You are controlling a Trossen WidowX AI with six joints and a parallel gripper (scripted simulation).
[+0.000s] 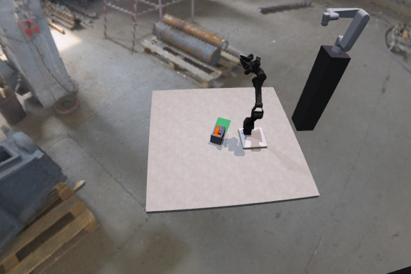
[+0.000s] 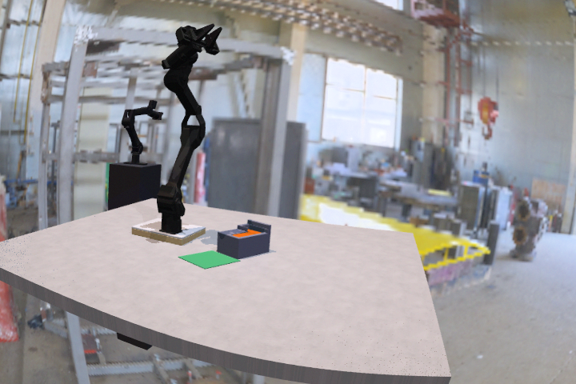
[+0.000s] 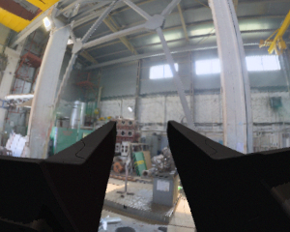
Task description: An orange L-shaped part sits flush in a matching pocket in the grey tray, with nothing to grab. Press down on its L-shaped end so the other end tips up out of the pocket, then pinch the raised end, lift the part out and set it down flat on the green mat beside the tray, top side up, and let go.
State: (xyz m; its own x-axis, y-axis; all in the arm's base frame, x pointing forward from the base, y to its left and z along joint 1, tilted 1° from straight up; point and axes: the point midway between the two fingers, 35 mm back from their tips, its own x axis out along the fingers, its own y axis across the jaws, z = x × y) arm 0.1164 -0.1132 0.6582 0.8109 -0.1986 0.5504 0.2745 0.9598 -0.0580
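My gripper tip is now 12 cm short of the orange L-shaped part, 13 cm to the right of it and 66 cm above it. Also, from my gripper tip: green mat 5 cm ahead, 2 cm to the right, 72 cm below.
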